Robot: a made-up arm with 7 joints.
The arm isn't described. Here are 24 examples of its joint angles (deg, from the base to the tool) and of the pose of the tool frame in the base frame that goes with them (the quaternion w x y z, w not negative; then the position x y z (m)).
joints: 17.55 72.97 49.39 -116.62 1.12 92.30 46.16
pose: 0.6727 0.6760 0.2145 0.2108 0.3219 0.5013 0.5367
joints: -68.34 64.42 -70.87 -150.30 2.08 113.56 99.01
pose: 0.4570 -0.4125 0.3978 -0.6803 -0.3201 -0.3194 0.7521
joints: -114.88 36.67 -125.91 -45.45 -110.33 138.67 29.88
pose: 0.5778 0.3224 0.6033 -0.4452 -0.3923 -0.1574 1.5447
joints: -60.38 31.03 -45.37 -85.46 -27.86 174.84 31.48
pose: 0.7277 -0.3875 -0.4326 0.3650 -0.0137 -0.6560 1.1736
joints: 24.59 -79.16 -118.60 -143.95 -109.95 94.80 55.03
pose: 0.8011 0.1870 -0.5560 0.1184 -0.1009 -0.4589 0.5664
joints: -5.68 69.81 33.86 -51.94 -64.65 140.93 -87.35
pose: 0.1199 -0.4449 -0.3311 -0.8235 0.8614 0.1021 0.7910
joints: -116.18 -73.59 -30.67 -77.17 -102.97 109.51 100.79
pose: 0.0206 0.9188 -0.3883 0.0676 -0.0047 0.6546 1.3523
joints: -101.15 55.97 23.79 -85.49 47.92 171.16 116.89
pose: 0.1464 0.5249 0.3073 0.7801 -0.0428 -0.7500 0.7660
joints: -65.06 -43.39 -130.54 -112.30 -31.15 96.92 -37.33
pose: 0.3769 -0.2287 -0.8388 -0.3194 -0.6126 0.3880 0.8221
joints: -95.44 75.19 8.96 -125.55 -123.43 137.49 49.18
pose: 0.6774 0.5101 -0.3989 0.3490 0.0157 -0.4105 0.3947
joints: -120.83 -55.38 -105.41 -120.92 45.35 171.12 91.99
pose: 0.8305 0.5119 -0.1952 0.1007 -0.1604 0.6741 0.8512
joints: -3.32 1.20 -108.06 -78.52 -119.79 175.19 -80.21
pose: 0.5344 0.6498 0.4950 0.2171 -0.1605 -0.4097 1.4218
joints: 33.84 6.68 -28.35 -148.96 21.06 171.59 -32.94
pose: 0.3375 0.4882 -0.4776 0.6478 0.4247 0.0007 0.9843
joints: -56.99 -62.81 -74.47 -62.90 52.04 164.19 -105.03
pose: 0.5400 -0.7579 -0.0149 0.3658 -0.7121 0.3774 1.1481
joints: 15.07 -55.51 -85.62 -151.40 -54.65 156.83 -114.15
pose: 0.0542 0.4250 0.0060 0.9035 -0.0835 -0.4443 0.9209
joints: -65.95 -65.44 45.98 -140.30 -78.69 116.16 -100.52
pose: 0.5589 0.5224 0.6132 0.1964 0.2249 0.2540 1.1702
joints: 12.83 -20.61 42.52 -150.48 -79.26 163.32 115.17
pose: 0.1315 0.3375 -0.6356 0.6817 0.0872 0.3093 1.0801
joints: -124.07 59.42 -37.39 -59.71 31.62 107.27 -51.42
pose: 0.6943 -0.0797 -0.7060 -0.1146 -0.6976 -0.4847 0.9029
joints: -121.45 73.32 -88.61 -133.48 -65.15 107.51 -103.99
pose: 0.1653 -0.5175 0.7184 0.4344 -0.5686 0.0666 0.8657
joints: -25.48 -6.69 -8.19 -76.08 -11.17 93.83 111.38
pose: 0.4645 -0.4057 -0.7464 -0.2500 0.2855 -0.2493 1.5019
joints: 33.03 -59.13 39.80 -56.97 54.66 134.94 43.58
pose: 0.4908 -0.6943 0.4959 -0.1764 -0.5662 -0.1267 1.4488
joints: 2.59 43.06 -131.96 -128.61 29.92 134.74 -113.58
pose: 0.8054 0.3183 -0.3356 0.3706 -0.0439 -0.3371 1.2683
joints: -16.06 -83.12 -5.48 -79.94 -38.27 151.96 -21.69
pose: 0.0854 -0.6272 -0.2607 0.7289 -0.6518 0.1341 1.2943
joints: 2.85 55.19 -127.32 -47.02 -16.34 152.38 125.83
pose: 0.0391 0.7493 0.4806 -0.4539 0.5796 -0.1882 1.4107
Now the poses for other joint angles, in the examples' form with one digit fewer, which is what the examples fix.
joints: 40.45 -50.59 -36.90 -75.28 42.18 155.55 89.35
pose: 0.263 -0.268 0.776 0.508 -0.078 -0.472 1.463
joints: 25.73 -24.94 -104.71 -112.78 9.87 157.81 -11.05
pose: 0.473 -0.195 -0.824 0.242 -0.124 -0.592 1.129
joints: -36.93 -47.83 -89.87 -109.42 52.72 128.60 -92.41
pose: 0.307 -0.417 -0.676 0.524 -0.647 -0.171 1.040
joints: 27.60 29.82 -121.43 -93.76 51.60 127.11 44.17
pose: 0.317 -0.488 -0.810 -0.069 0.199 -0.368 1.423
